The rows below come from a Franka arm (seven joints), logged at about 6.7 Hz.
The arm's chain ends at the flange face. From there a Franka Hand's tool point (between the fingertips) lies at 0.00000 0.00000 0.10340 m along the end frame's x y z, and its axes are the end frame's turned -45 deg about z.
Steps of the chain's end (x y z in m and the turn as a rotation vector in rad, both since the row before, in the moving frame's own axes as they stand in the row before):
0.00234, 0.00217, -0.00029, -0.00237, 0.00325, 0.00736
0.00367, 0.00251, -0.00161, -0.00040, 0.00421, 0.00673
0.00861, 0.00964, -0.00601, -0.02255, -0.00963, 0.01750
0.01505, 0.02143, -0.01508, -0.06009, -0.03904, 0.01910
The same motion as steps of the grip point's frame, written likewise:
0.00018, 0.00360, -0.00029, -0.00397, 0.00062, 0.00736
0.00110, 0.00471, -0.00161, -0.00326, 0.00269, 0.00673
-0.00309, 0.01383, -0.00604, -0.00914, -0.02275, 0.01750
-0.01177, 0.02726, -0.01535, -0.01488, -0.07010, 0.01910

